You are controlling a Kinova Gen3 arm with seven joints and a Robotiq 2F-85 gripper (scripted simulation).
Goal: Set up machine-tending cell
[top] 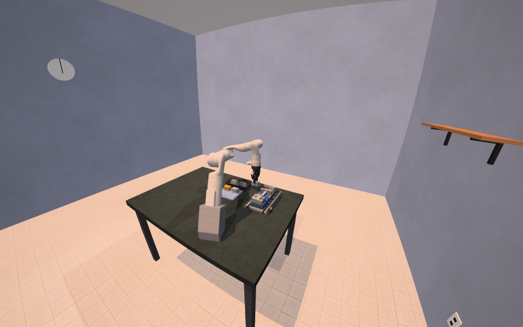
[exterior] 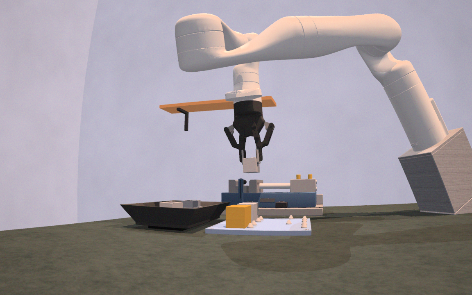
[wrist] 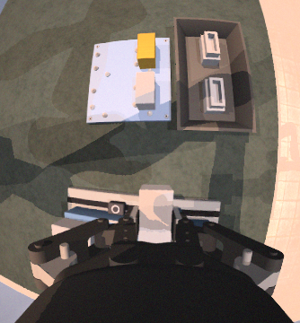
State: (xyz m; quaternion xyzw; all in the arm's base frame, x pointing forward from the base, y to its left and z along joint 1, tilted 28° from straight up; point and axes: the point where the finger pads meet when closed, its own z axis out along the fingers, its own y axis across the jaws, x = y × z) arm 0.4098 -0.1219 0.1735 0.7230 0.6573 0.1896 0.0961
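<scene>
My gripper is now 5 cm short of the fixed jaw, 11 cm to the left of it and 8 cm above it. Round my hand: vise 5 cm behind, 10 cm to the right, 11 cm below; then work stop rod 3 cm ahead, 6 cm to the right, 6 cm below; then moving jaw 10 cm to the right, 8 cm below.
</scene>
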